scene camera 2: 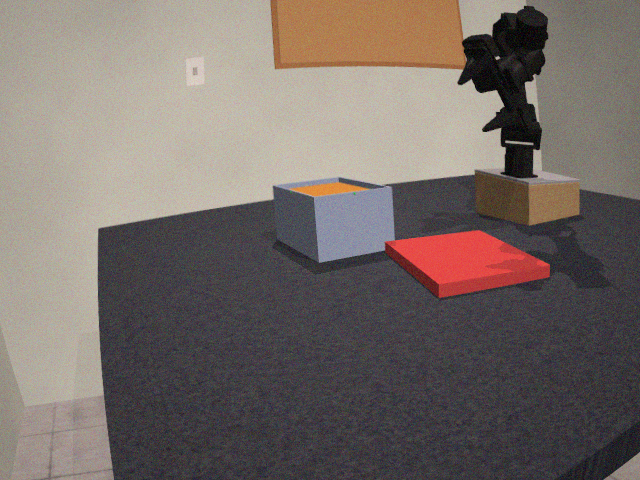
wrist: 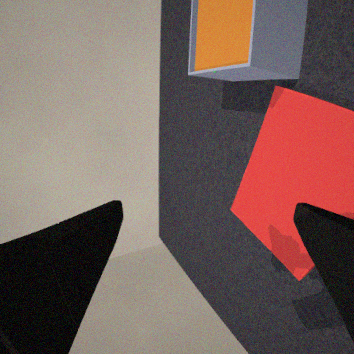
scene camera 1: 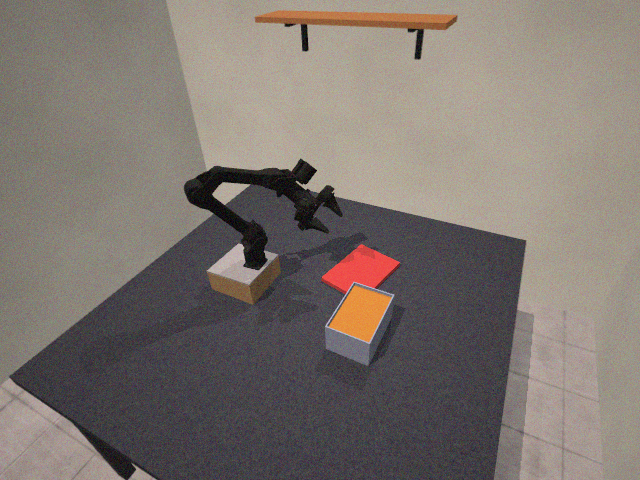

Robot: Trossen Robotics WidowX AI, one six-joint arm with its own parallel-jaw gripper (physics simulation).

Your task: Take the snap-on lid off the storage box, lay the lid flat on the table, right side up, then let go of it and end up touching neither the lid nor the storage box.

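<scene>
The red lid [scene camera 1: 361,268] [scene camera 2: 460,258] [wrist: 295,150] lies flat on the dark table [scene camera 1: 232,387] [scene camera 2: 258,361] [wrist: 195,165], its smooth broad face up. The grey-blue storage box [scene camera 1: 346,343] [scene camera 2: 354,224] [wrist: 277,40] stands upright and uncovered beside the lid, with an orange surface inside. In the wrist view a narrow strip of table shows between lid and box; in scene camera 1 the box hides one lid corner. My gripper [scene camera 1: 334,223] [scene camera 2: 471,106] [wrist: 208,210] is wide open and empty, raised above the table on the arm-base side of the lid, touching neither lid nor box.
The arm stands on a wooden block with a pale top [scene camera 1: 227,269] [scene camera 2: 501,198]. A wooden shelf [scene camera 1: 356,19] is high on the wall. A brown board [scene camera 2: 367,33] and a white switch plate [scene camera 2: 189,72] are on a wall in scene camera 2.
</scene>
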